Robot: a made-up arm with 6 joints.
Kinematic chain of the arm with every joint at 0, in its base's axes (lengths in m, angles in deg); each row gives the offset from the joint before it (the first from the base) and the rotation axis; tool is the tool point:
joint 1: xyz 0 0 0.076 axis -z
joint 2: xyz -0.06 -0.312 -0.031 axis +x
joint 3: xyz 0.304 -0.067 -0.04 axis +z
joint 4: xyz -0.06 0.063 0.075 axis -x
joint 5: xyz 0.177 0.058 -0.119 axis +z
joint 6: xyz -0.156 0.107 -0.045 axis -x
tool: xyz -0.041 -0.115 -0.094
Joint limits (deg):
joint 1: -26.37..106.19
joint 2: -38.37..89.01
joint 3: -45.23..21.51
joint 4: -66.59..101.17
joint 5: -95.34..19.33
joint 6: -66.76..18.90
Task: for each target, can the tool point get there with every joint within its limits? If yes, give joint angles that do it. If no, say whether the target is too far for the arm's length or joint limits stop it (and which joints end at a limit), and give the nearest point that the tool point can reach.
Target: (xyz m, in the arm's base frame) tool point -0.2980 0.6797 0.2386
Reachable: no: joint limits stop it (at a limit: joint 1, joint 2, joint 3, joint 4, joint 5) | nearest point -0.4393 0.1540 0.1263 | short by 0.556 m
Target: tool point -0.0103 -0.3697 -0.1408
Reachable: yes | joints 82.50 -23.82 -22.68 -39.41 -33.92 -17.36
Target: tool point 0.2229 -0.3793 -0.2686
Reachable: yes | joints 10.51 9.51 6.85 55.87 -71.83 3.02
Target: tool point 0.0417 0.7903 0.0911
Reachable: no: joint limits stop it (at a limit: joint 1, joint 3, joint 4, joint 6) | nearest point 0.2216 0.2844 0.0666 | short by 0.537 m
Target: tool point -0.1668 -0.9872 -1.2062
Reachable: no: too far | nearest point -0.1003 -0.5936 -0.3958 | short by 0.903 m
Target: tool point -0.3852 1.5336 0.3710
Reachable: no: too far | nearest point -0.4503 0.1568 0.1164 | short by 1.402 m
